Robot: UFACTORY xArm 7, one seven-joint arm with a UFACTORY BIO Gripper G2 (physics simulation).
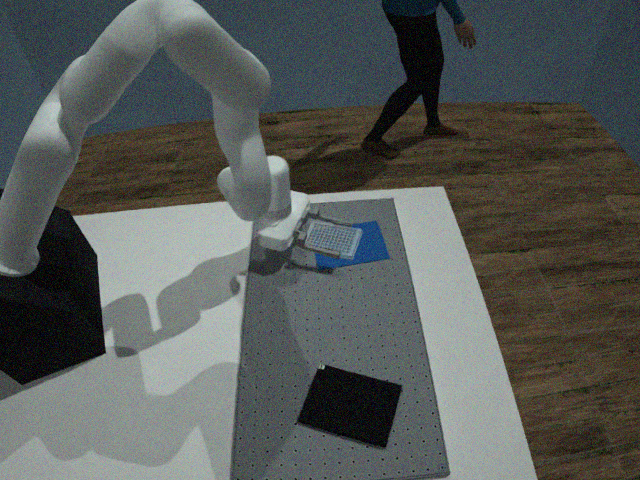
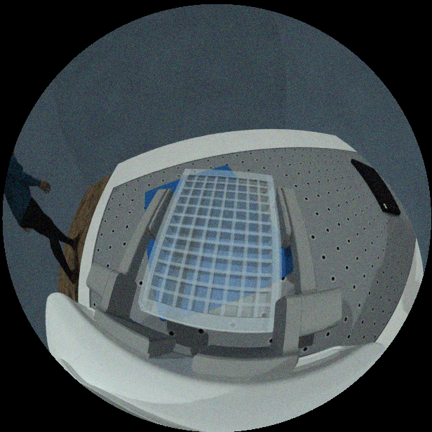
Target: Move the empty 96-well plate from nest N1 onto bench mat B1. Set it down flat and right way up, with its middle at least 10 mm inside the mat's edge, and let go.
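Places are measured from the arm's base along level axes (x ahead, y left, z up), in centimetres.
Pixels of known places: end effector, tool point: [image 1: 336, 238]; arm's base, origin of the base link: [image 1: 7, 253].
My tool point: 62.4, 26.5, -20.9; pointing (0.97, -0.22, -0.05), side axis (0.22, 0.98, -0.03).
Observation:
Ahead of a thing's pixels: the offset from my tool point to its top centre, as dx, dy, dz. Level surfaces: height alone.
The clear 96-well plate @[-1.3, +0.2, +0.7] [image 1: 332, 239] [image 2: 212, 245] is right way up between the gripper's fingers, with its empty-looking wells facing up. My gripper [image 1: 345, 240] [image 2: 226, 200] is shut on the plate's two long sides and holds it over the blue bench mat B1 @[dz -3.8] [image 1: 376, 243] [image 2: 286, 262]. The plate looks a little above the mat, with a shadow below and to one side; the exact gap is hard to tell. Blue shows through the wells and past both sides of the plate. The black nest N1 @[+5.6, -37.9, -2.6] [image 1: 351, 405] [image 2: 376, 187] has no plate on it.
The grey perforated board @[dz -4.1] [image 1: 351, 320] [image 2: 325, 220] carries the mat and the nest, on a white table @[dz -5.3] [image 1: 439, 289]. A black block [image 1: 56, 310] stands by the arm's base. A person [image 1: 418, 62] [image 2: 30, 205] is on the wooden floor beyond the table's far edge.

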